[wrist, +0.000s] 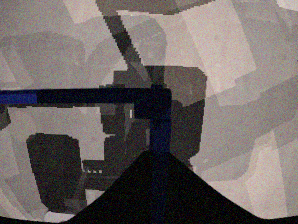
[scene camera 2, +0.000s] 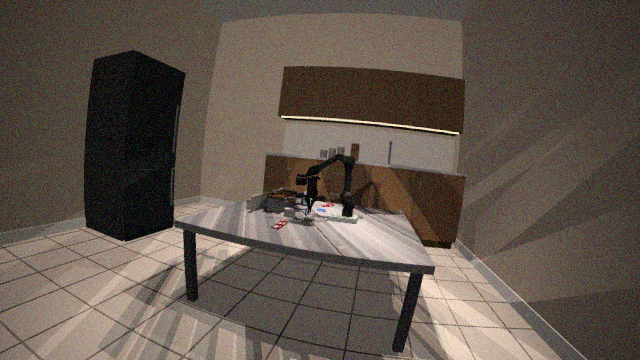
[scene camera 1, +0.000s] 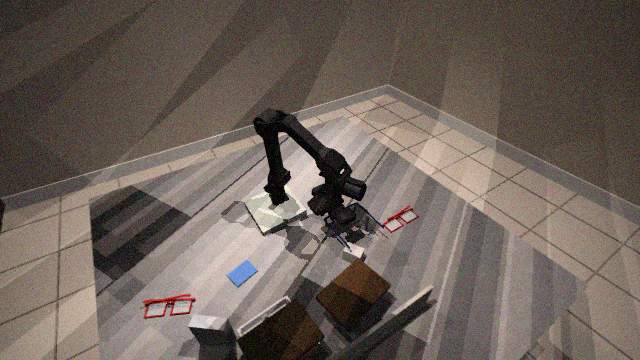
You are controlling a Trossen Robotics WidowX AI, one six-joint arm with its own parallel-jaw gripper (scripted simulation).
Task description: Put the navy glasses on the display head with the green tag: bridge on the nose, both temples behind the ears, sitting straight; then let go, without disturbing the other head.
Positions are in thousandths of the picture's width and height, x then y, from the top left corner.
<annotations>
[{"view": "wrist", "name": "gripper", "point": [522, 717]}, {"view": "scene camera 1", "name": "gripper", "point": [520, 610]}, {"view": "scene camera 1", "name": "brown block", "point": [549, 829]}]
</annotations>
